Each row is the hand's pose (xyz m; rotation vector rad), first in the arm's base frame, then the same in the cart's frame.
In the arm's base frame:
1: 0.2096 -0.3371 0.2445 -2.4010 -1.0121 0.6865
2: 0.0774 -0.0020 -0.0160 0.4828 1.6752 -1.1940
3: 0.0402 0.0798 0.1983 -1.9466 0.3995 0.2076
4: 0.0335 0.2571 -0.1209 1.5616 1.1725 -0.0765
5: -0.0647 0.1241 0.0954 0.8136 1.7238 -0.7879
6: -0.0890 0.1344 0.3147 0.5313 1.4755 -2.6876
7: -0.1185 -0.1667 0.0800 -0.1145 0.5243 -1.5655
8: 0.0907 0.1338 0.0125 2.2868 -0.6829 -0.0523
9: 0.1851 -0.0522 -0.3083 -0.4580 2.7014 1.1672
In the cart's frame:
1: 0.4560 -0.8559 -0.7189 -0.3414 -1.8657 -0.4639
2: 0.0265 -0.8063 -0.6155 0.5675 1.7305 1.2784
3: 0.0523 -1.0370 -0.6248 -0.2158 -0.9418 0.5560
4: -0.2285 -0.8410 -0.4979 -1.5087 -1.3817 -2.1089
5: -0.0835 -0.9872 -0.6760 0.7278 1.7431 1.7401
6: 0.0016 -1.1874 -0.7144 0.0864 2.4046 -0.1138
7: 0.0843 -0.8516 -0.8788 1.0645 1.0484 0.2726
8: -0.0479 -0.8904 -0.5329 -2.0003 -0.5350 -0.2949
9: -0.0216 -0.5088 -0.5221 -1.4317 0.2250 2.4788

